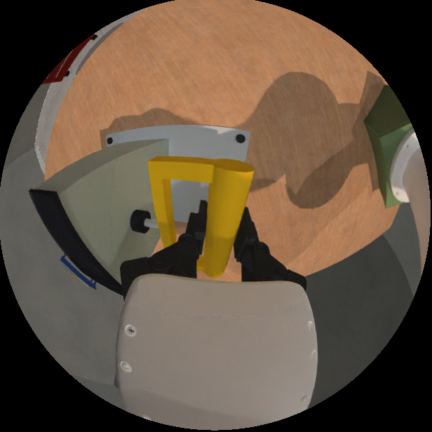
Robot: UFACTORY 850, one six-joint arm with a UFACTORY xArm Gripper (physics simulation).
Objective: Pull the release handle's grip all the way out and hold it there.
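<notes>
The yellow release handle's grip (230, 190) is a thick round bar, joined by a yellow frame to a thin light rod (154, 224). The rod comes out of a black collar (140, 221) on the side of a grey-green housing (95, 180) with a black edge. A short stretch of rod shows between the collar and the yellow frame. My gripper (220, 215) is shut on the grip, with one black finger against each side of the bar. The far sides of the fingers and the lower part of the frame are partly hidden.
A pale base plate (195, 141) with dark bolts lies beside the housing on the wooden table top (210, 60). A green block (384, 145) stands at the right, by a white and beige arm part (401, 175). A red object (67, 61) shows at upper left, a blue frame (78, 273) at lower left.
</notes>
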